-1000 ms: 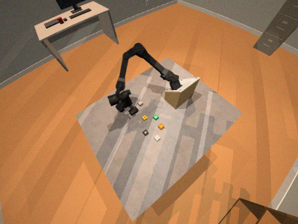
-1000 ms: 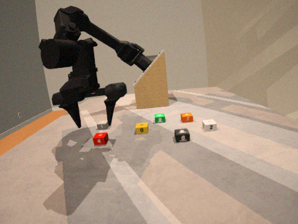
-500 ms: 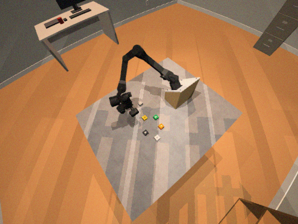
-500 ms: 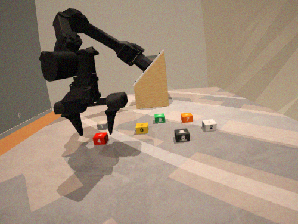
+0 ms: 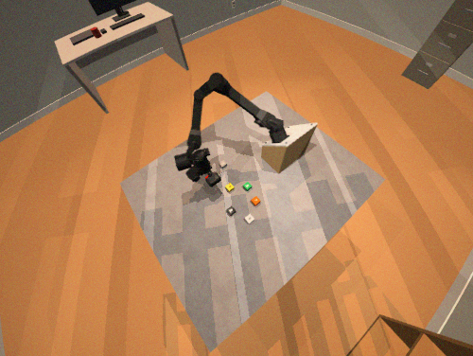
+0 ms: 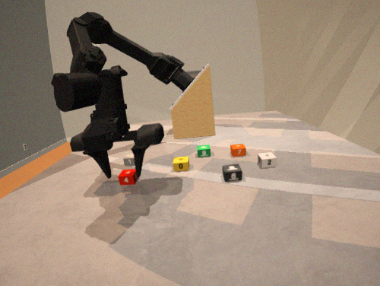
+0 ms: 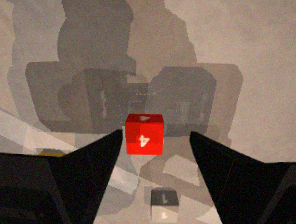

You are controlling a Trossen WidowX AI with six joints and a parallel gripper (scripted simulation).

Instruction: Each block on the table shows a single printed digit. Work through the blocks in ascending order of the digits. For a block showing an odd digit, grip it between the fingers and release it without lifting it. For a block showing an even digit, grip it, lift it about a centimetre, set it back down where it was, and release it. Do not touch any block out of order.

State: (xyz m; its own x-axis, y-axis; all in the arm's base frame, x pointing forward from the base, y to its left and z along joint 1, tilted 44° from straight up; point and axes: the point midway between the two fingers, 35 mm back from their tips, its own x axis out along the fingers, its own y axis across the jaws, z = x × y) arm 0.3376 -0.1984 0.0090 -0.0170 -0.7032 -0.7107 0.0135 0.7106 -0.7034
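My gripper tip is 1 cm to the right of the red block. Round my gripper tip: green block: 17 cm to the left, 12 cm behind; then yellow block: 12 cm to the left, 5 cm behind; then grey block: 10 cm behind, 1 cm to the right.
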